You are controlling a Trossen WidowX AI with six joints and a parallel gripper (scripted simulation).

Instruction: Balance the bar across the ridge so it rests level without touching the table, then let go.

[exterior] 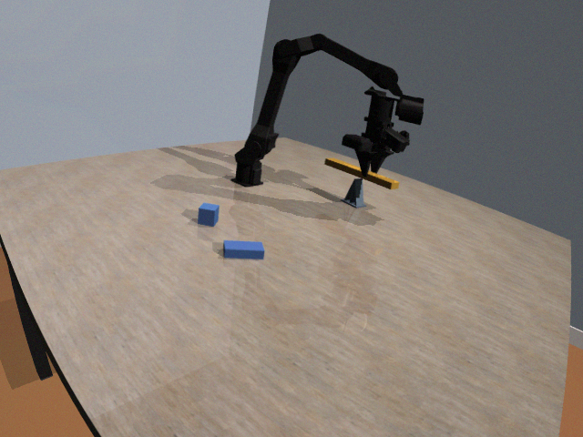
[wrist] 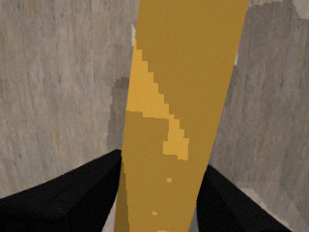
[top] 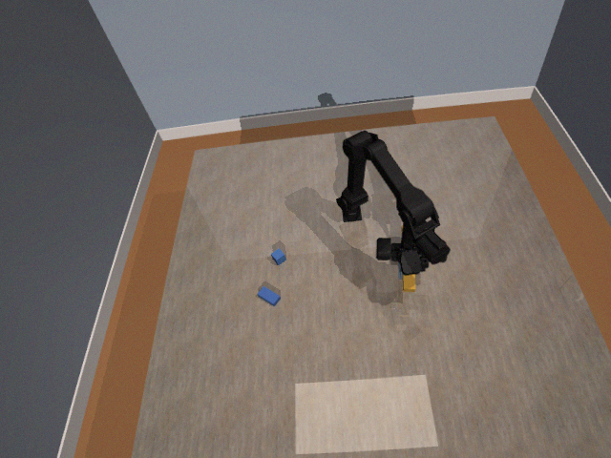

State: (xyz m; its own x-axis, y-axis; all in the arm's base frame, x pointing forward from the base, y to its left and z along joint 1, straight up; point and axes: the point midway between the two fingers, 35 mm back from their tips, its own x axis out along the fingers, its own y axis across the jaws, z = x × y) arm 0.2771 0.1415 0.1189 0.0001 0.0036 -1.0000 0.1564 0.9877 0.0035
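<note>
Right now my gripper tip is 3 cm past the yellow bar. The rest, counted from my gripper tip: blue cube 12 cm behind, 40 cm to the right, 7 cm below; flat blue block 2 cm ahead, 43 cm to the right, 8 cm below.
</note>
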